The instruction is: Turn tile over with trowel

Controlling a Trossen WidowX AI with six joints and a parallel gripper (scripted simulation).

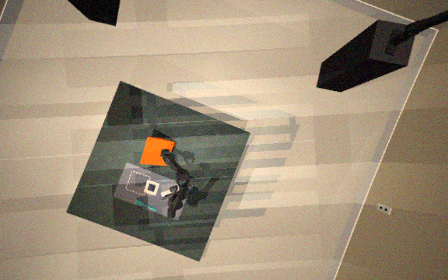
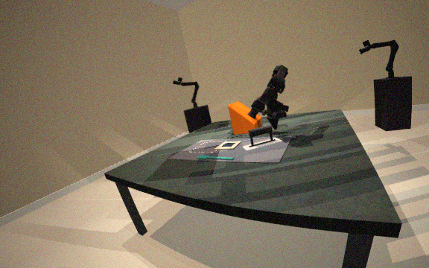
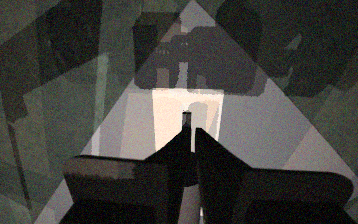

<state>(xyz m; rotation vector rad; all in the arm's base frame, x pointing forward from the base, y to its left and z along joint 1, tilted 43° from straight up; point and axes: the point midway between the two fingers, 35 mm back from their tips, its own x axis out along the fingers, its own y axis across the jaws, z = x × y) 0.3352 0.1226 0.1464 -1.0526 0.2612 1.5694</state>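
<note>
Now: gripper tip 3 cm short of the grey trowel, 6 cm to the left of it and 2 cm above it. Also, from my gripper tip: grey mat 6 cm ahead, 26 cm to the right, 8 cm below; tile 2 cm ahead, 27 cm to the right, 6 cm below; teal trowel 19 cm ahead, 31 cm to the right, 6 cm below.
</note>
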